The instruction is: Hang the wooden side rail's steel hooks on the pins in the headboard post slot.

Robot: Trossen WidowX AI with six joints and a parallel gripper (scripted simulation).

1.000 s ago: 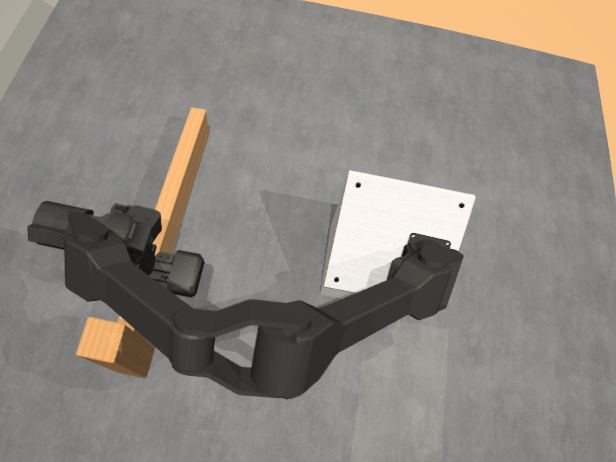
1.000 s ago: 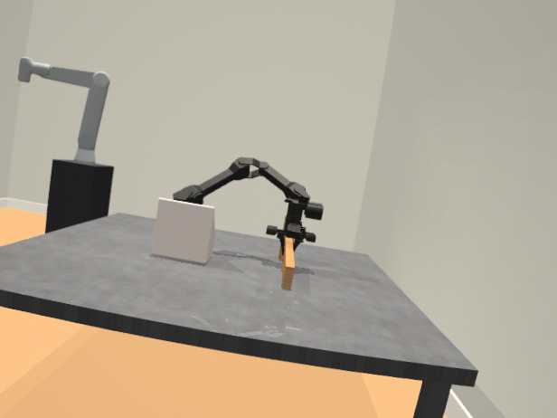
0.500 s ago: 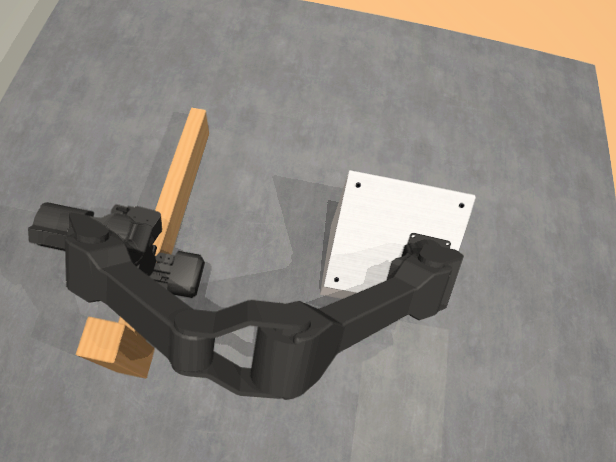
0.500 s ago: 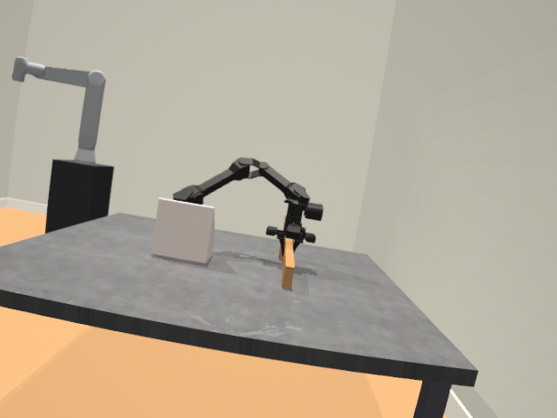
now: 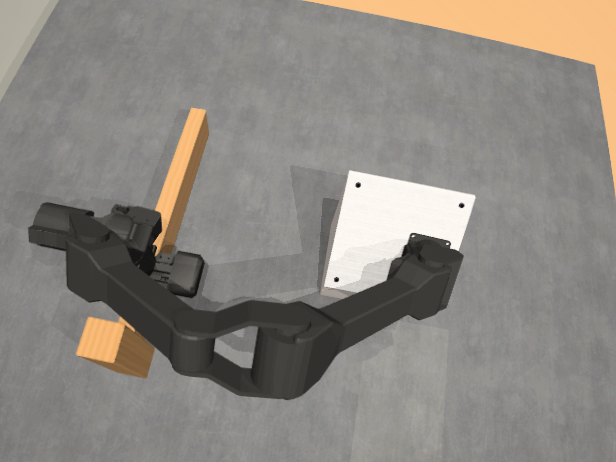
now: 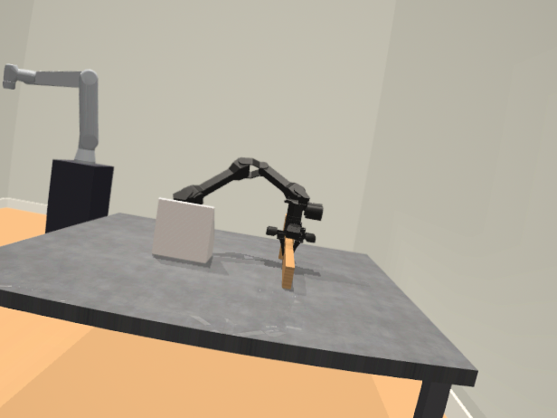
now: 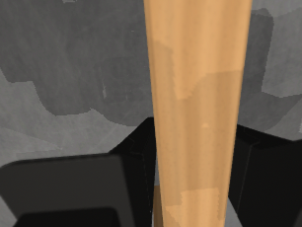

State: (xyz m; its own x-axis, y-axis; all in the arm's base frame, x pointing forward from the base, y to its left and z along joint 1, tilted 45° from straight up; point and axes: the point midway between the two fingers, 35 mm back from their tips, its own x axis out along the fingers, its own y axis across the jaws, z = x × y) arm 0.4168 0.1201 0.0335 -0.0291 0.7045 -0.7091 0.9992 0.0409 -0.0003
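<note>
My gripper tip is now 10 mm past the headboard post, 120 mm to the right of it and 50 mm below it.
</note>
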